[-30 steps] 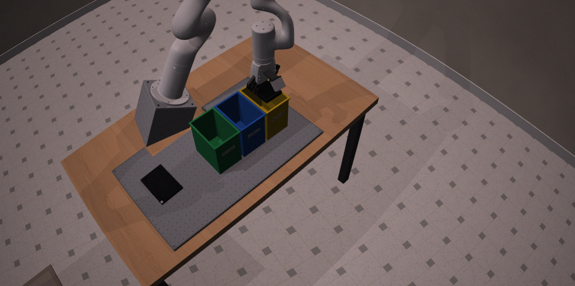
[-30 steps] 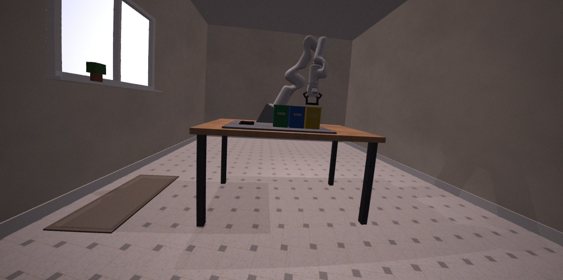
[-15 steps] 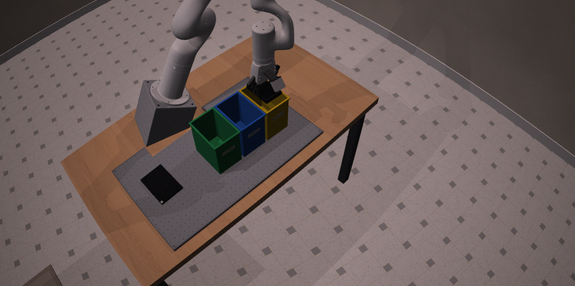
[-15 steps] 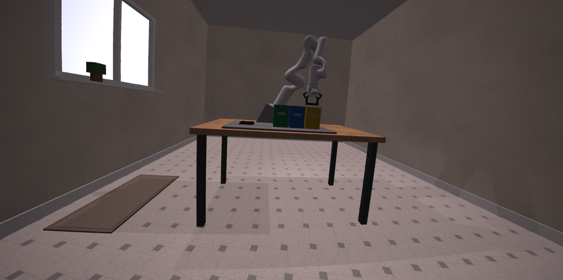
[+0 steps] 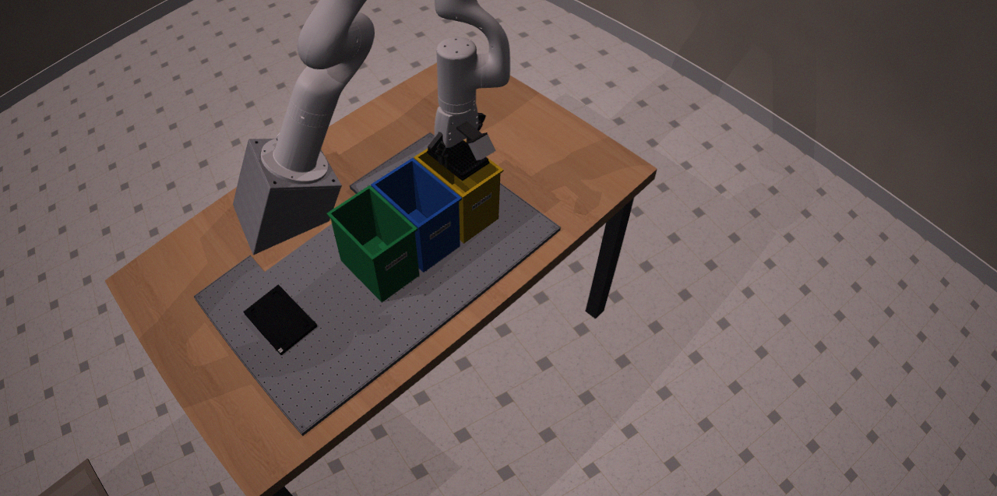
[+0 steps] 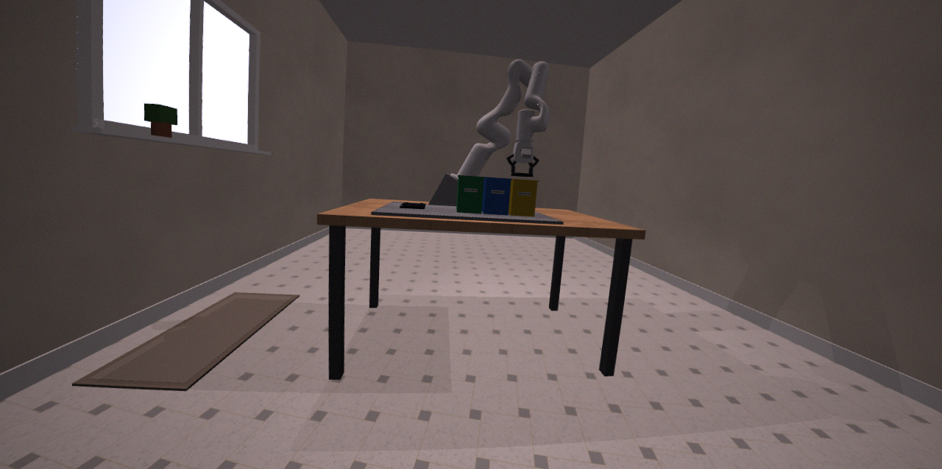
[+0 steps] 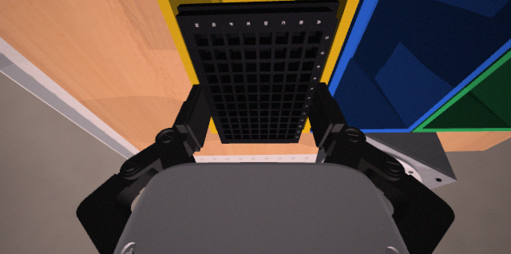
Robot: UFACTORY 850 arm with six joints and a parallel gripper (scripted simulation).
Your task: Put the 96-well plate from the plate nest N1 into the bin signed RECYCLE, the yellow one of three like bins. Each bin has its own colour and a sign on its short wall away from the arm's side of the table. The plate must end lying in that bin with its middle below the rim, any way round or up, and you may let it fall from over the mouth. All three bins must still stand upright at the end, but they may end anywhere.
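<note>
My gripper is now 10 mm above the black 96-well plate. Round my hand: green bin 260 mm to the right, 130 mm below, 30 mm behind; then blue bin 130 mm to the right, 130 mm below, 20 mm behind; then yellow bin 130 mm below.
</note>
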